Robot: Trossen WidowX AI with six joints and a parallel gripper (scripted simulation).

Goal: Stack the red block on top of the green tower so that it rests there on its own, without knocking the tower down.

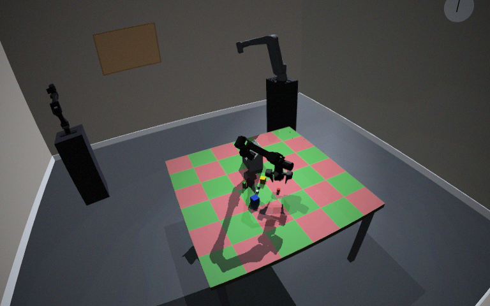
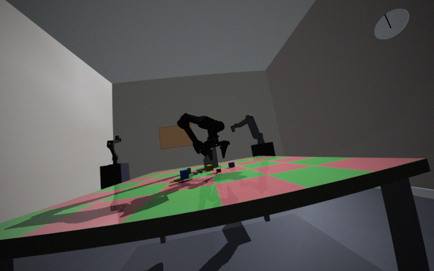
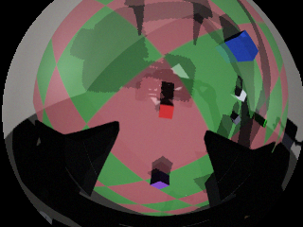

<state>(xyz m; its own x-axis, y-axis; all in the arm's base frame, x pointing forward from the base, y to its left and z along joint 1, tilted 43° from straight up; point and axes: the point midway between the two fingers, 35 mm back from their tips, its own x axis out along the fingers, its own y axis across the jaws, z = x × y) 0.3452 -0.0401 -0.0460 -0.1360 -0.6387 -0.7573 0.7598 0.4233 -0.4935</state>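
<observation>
My gripper tip is 70 mm above the red block. The rest, counted from my gripper tip: yellow block 150 mm behind, 30 mm to the right, 60 mm below; then purple block 130 mm behind, 130 mm to the left, 60 mm below; then tiny white cube 80 mm behind, 140 mm to the right, 70 mm below.
</observation>
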